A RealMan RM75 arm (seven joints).
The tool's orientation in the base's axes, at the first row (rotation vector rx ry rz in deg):
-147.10 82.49 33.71
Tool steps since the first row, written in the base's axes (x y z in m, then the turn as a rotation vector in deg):
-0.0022 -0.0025 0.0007 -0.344 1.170 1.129
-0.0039 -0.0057 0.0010 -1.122 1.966 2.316
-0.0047 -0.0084 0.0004 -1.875 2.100 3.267
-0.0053 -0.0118 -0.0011 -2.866 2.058 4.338
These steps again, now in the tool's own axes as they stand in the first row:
0.0007 0.0032 -0.0008 -1.536 -0.256 -0.581
0.0023 0.0064 -0.0016 -3.002 0.057 -1.215
0.0043 0.0085 -0.0017 -3.839 0.686 -1.842
0.0073 0.0107 -0.0012 -4.696 1.617 -2.569

